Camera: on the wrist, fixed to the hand. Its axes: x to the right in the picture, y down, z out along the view.
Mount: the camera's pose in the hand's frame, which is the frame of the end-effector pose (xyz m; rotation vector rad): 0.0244 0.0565 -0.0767 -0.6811 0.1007 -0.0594
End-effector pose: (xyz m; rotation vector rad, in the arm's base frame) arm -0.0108 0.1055 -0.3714 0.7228 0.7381 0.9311
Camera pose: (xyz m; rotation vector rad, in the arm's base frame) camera -0.0874 0.1671 -0.3738 0.0550 0.4761 1.0848
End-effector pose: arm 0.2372 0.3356 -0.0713 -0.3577 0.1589 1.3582
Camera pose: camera 0.1946 0.3415 -0.1597 -0.9928 -0.2403 1.3072
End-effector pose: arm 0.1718 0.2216 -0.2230 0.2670 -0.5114 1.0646
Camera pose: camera 0.1519 0.3009 -0.2776 -0.3678 -0.7372 0.7876
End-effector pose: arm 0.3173 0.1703 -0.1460 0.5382 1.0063 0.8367
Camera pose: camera 0.2355 0.2246 -0.1518 -0.1154 0.7575 1.0909
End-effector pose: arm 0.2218 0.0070 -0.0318 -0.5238 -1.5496 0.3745
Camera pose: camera 0.3036 0.0612 -0.0377 -1.0004 -1.5728 -0.2422
